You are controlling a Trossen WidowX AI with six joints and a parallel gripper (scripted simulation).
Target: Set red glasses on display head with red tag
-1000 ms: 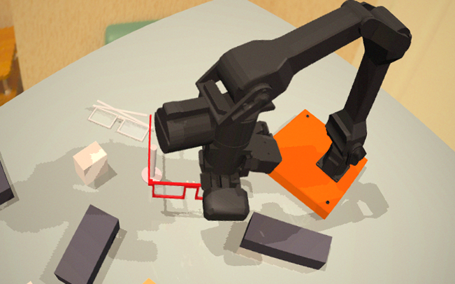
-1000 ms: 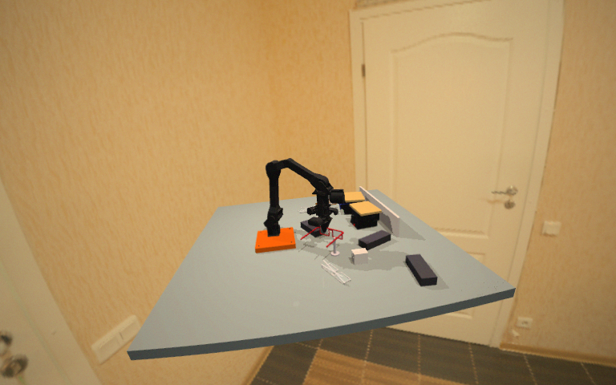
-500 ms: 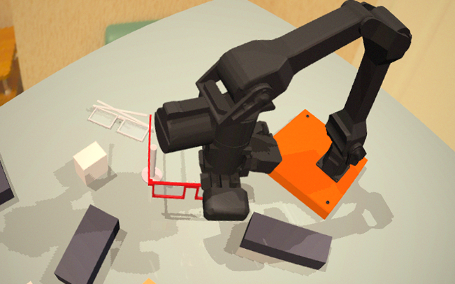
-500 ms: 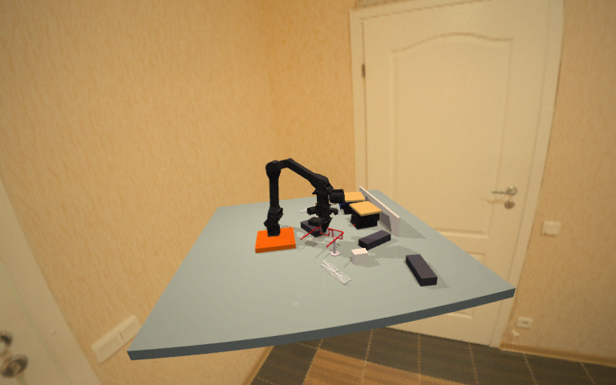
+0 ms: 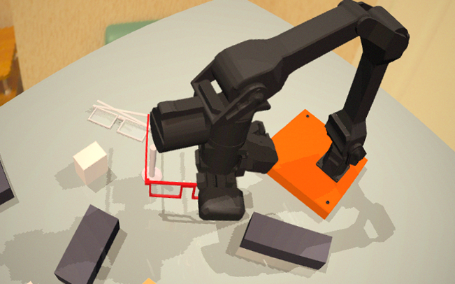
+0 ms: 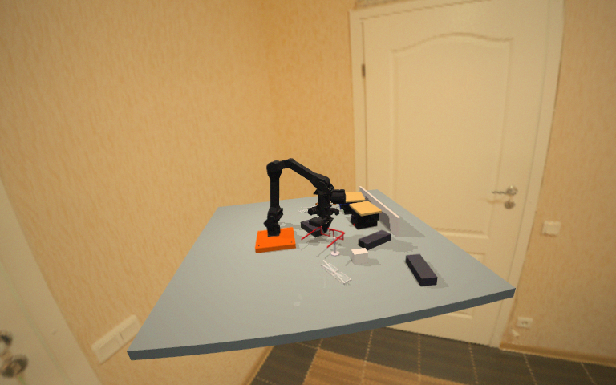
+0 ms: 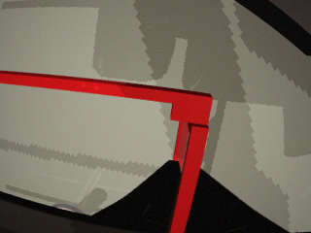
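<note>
Right now the peg stand is 2 cm ahead of my gripper tip, 12 cm to the right of it and 3 cm below it. Round my gripper tip: white panel (36 cm ahead, 27 cm to the left); white cube (12 cm ahead, 20 cm to the right, 3 cm below); tan-topped display head (22 cm ahead, 16 cm to the left).
</note>
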